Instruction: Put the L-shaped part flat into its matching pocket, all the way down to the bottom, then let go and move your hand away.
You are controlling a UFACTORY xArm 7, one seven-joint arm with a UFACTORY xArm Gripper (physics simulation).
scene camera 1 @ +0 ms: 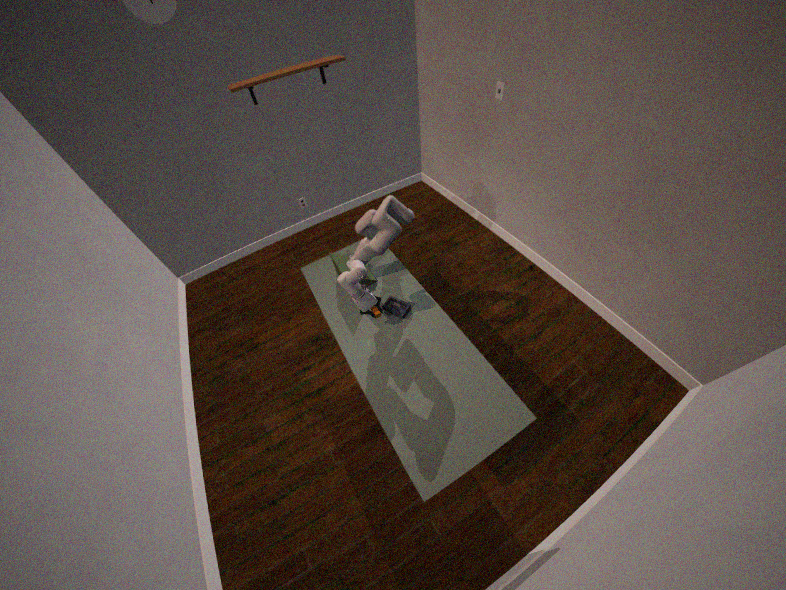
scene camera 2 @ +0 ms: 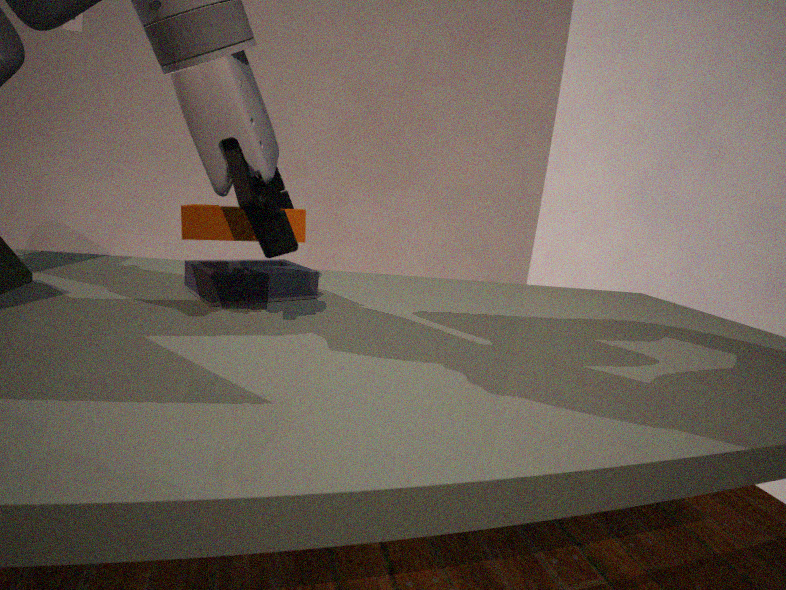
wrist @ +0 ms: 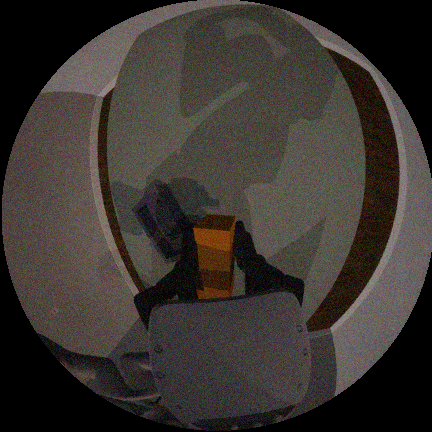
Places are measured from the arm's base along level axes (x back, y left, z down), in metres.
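Pixels of known places: gripper, fingertip midpoint: (scene camera 1: 378, 314) (scene camera 2: 284, 241) (wrist: 215, 230).
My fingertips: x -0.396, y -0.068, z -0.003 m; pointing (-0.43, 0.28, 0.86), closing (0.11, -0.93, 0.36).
Observation:
Ahead of a thing's pixels: the offset from my fingertips to its top centre. Level surfaces: height alone.
An orange part @(dx +0.036, dy +0.012, dz -0.034 m) (scene camera 1: 376, 311) (scene camera 2: 203, 222) (wrist: 215, 240), the L-shaped part, is held about level in the air; its L outline is not clear. My gripper (scene camera 1: 372, 311) (scene camera 2: 278, 236) (wrist: 215, 230) is shut on it, with one black finger on each side. A dark block @(dx +0.025, dy +0.126, dz +0.048 m) (scene camera 1: 398, 307) (scene camera 2: 292, 283) (wrist: 162, 217) sits on the table, with a recess in its top in scene camera 1 and the wrist view. The part is above the block's height, with a gap below it in scene camera 2. In the wrist view the block is left of the part. The pocket's exact outline is too dark to tell.
The pale green table @(dz +0.085 m) (scene camera 1: 482, 387) (scene camera 2: 380, 444) (wrist: 320, 155) carries the block and broad shadows. A dark green object (scene camera 2: 8, 269) stands at the left edge in scene camera 2. Walls surround the wooden floor (scene camera 1: 273, 406). A wooden rail (scene camera 1: 288, 73) is on the grey wall.

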